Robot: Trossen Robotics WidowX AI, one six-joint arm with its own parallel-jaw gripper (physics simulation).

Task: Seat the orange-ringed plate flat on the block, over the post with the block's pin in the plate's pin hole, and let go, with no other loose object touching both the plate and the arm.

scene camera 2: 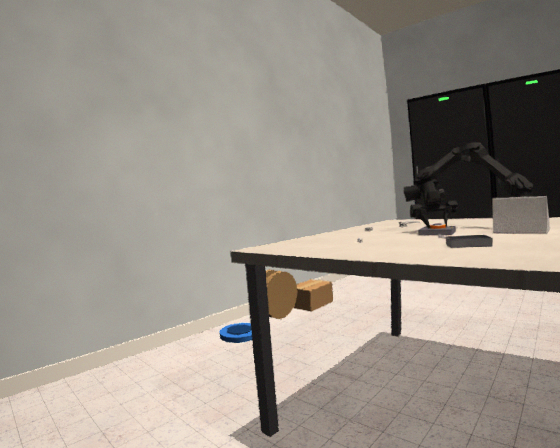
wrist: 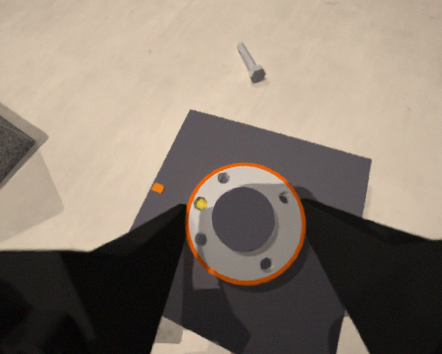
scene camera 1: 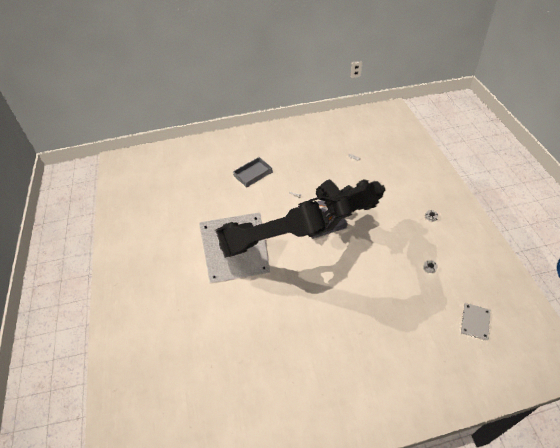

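Seen in the pictures: gripper, between the fingertips: (scene camera 2: pixel 437 226) (wrist: pixel 242 208); arm's base, origin of its link: (scene camera 2: pixel 523 208) (scene camera 1: pixel 230 238).
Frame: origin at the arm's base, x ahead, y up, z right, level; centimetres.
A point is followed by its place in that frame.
Note:
The orange-ringed plate (wrist: pixel 250 175) {x 28.7, y -5.1, z -12.9 cm} (scene camera 2: pixel 438 226) {x 28.0, y -5.5, z -13.4 cm} is level over the dark block (wrist: pixel 280 150) {x 29.2, y -6.2, z -15.7 cm} (scene camera 2: pixel 436 232) {x 27.5, y -7.4, z -16.5 cm}. The block's round post (wrist: pixel 243 219) {x 29.7, y -4.6, z -10.6 cm} fills most of the plate's central hole, and the yellow pin (wrist: pixel 200 203) {x 27.2, y -5.5, z -10.0 cm} shows in a small hole at the plate's left. A small orange mark (wrist: pixel 158 188) {x 24.2, y -6.1, z -9.3 cm} is at the block's left edge. My gripper (wrist: pixel 242 208) {x 29.3, y -5.9, z -11.2 cm} (scene camera 2: pixel 437 223) {x 29.3, y -5.9, z -11.2 cm} is shut on the plate, a black finger at each side. Whether a thin gap remains under the plate is hard to tell. In scene camera 1 the arm hides most of the plate and block.
A bolt (wrist: pixel 249 61) {x 22.5, y -7.7, z -22.8 cm} (scene camera 1: pixel 295 194) {x 22.4, y -7.9, z -22.9 cm} lies near the block, apart from it. Another bolt (scene camera 1: pixel 354 157) {x 46.7, y -7.7, z -38.5 cm} lies farther off. A dark tray (scene camera 1: pixel 252 171) {x 8.2, y -8.4, z -37.4 cm} (scene camera 2: pixel 469 242) {x 6.8, y -7.1, z -39.8 cm}, two small round parts (scene camera 1: pixel 431 215) {x 65.4, y -7.2, z -6.1 cm} (scene camera 1: pixel 430 266) {x 58.5, y -7.1, z 13.4 cm} and a grey plate (scene camera 1: pixel 475 321) {x 65.3, y -7.9, z 32.5 cm} are on the table. The arm's base stands on a speckled block (scene camera 2: pixel 520 216) {x 0.0, y -2.5, z -5.1 cm}.

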